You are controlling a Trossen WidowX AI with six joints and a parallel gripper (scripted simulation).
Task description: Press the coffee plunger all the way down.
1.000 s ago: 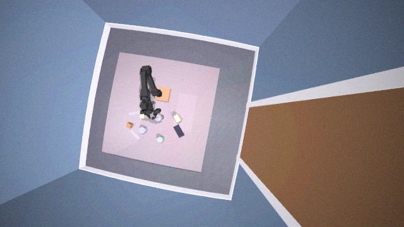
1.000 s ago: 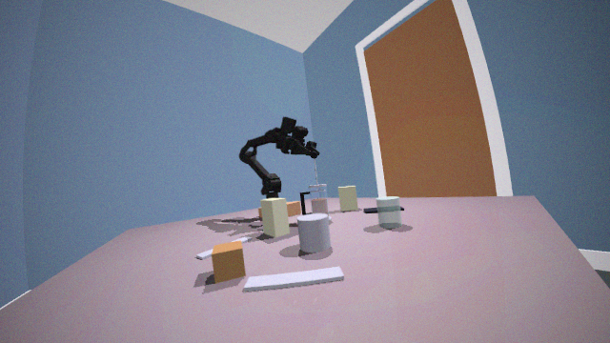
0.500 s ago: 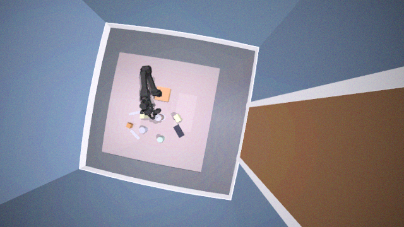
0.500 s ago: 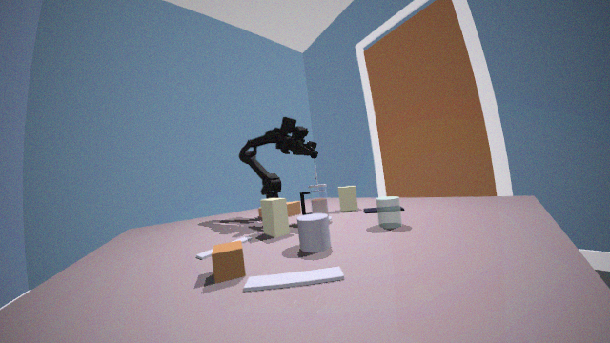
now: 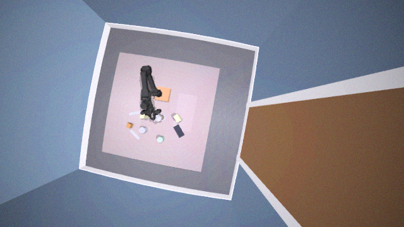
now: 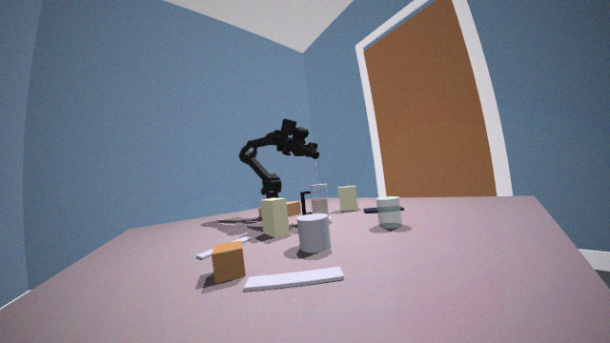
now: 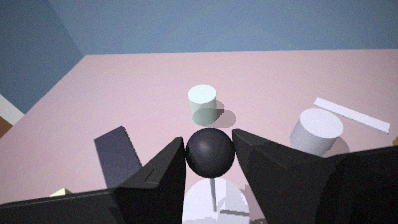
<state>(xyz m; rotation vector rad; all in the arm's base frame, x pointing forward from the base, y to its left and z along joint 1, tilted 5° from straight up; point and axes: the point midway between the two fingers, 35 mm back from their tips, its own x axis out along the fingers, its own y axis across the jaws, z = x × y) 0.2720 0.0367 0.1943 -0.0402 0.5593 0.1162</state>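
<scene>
Now: gripper tip 130 mm above the coffee press, 20 mm past it and 10 mm to the left of it. Also, from my gripper tip: dark bar 250 mm below, 210 mm to the left, 140 mm ahead; then grey cylinder 220 mm below, 210 mm to the right, 150 mm ahead; then pale green cylinder 240 mm ahead, 210 mm below, 20 mm to the left.
</scene>
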